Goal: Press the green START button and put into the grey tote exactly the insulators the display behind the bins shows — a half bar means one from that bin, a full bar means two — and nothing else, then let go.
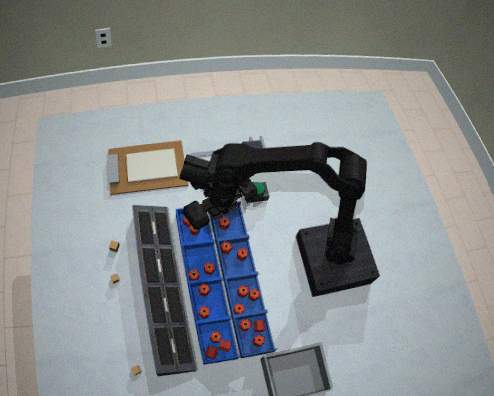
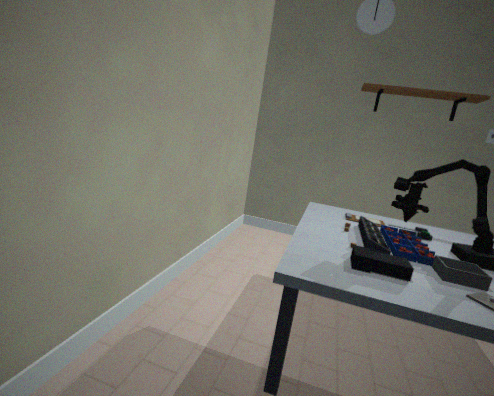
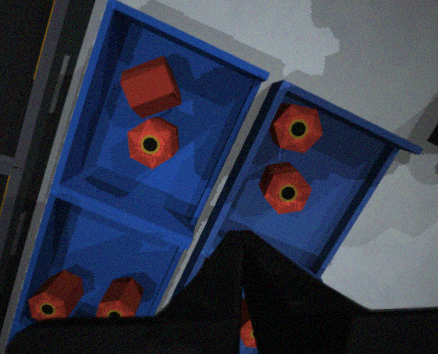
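Two rows of blue bins hold red hexagonal insulators, one to three in each. The dark display lies along their left side; I see no lit bars on it. The green START button sits just beyond the bins' far end, partly hidden by the arm. My gripper is shut and empty, hanging above the far right bin, short of the button. The grey tote stands empty at the near end.
A wooden board with a white sheet lies at the far left. A grey tool lies behind the arm. Three small wooden cubes sit left of the display. The arm's base stands right of the bins.
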